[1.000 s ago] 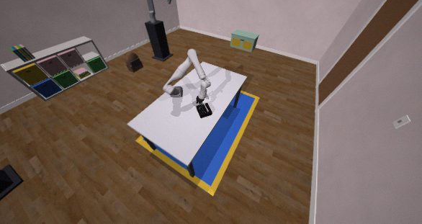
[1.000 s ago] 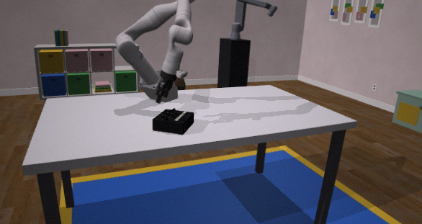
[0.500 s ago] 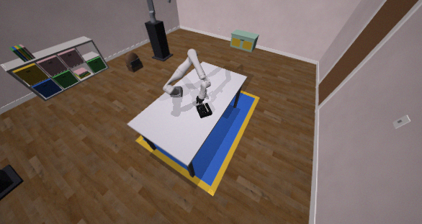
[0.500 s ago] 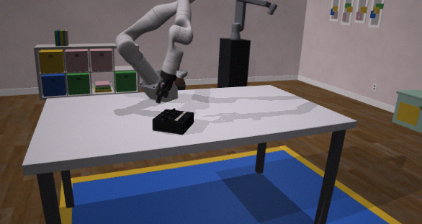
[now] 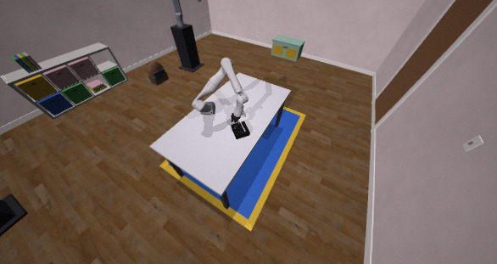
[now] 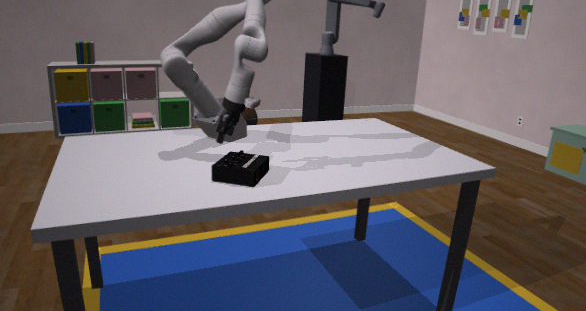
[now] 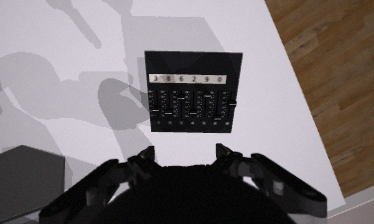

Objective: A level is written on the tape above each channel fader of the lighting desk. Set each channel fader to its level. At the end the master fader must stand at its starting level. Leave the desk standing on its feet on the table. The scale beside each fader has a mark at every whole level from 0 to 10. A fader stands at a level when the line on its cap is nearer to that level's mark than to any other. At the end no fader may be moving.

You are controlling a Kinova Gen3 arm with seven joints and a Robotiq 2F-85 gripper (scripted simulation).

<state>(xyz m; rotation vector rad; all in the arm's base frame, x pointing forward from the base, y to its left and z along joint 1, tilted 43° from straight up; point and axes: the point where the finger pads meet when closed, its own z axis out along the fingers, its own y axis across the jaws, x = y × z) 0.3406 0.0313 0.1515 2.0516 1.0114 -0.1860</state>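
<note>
My gripper is now 100 mm short of the master fader cap, 10 mm to the left of it and 60 mm above it.
</note>
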